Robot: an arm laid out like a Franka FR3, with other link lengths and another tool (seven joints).
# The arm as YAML. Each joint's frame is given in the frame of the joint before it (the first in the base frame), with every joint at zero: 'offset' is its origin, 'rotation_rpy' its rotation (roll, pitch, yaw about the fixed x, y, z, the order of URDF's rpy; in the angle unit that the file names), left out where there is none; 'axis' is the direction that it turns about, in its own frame. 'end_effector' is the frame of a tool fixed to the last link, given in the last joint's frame.
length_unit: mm
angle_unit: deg
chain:
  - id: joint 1
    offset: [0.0, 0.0, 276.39]
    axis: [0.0, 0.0, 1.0]
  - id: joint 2
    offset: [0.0, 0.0, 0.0]
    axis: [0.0, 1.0, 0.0]
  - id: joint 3
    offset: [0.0, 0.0, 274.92]
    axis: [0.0, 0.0, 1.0]
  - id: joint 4
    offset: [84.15, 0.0, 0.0]
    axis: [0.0, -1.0, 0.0]
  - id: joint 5
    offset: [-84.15, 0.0, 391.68]
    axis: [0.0, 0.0, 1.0]
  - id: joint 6
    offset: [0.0, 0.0, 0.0]
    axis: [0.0, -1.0, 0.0]
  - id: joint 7
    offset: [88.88, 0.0, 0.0]
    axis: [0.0, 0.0, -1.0]
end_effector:
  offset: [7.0, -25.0, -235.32]
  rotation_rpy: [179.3, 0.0, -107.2]
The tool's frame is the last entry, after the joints.
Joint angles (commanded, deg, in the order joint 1, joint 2, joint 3, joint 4, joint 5, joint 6, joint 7), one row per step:
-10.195 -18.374 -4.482 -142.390 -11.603 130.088 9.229
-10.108 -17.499 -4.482 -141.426 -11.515 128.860 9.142
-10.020 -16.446 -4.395 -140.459 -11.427 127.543 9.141
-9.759 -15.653 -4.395 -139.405 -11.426 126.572 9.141
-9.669 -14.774 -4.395 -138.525 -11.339 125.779 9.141
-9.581 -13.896 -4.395 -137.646 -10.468 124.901 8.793
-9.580 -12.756 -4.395 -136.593 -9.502 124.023 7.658
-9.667 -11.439 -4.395 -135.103 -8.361 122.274 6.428
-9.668 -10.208 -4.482 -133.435 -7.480 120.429 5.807
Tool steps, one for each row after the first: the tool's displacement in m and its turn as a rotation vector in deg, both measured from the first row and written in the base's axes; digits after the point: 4 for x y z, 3 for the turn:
0.0002 -0.0003 -0.0015 0.147 1.128 -0.075
-0.0001 0.0001 -0.0046 0.316 2.507 -0.161
0.0022 0.0009 -0.0042 0.321 3.219 -0.065
0.0034 0.0007 -0.0057 0.434 3.992 -0.154
0.0046 0.0025 -0.0079 1.197 4.751 -0.321
0.0065 0.0036 -0.0110 2.034 5.682 0.165
0.0072 0.0044 -0.0135 3.116 7.171 0.471
0.0084 0.0045 -0.0138 4.007 8.451 0.327

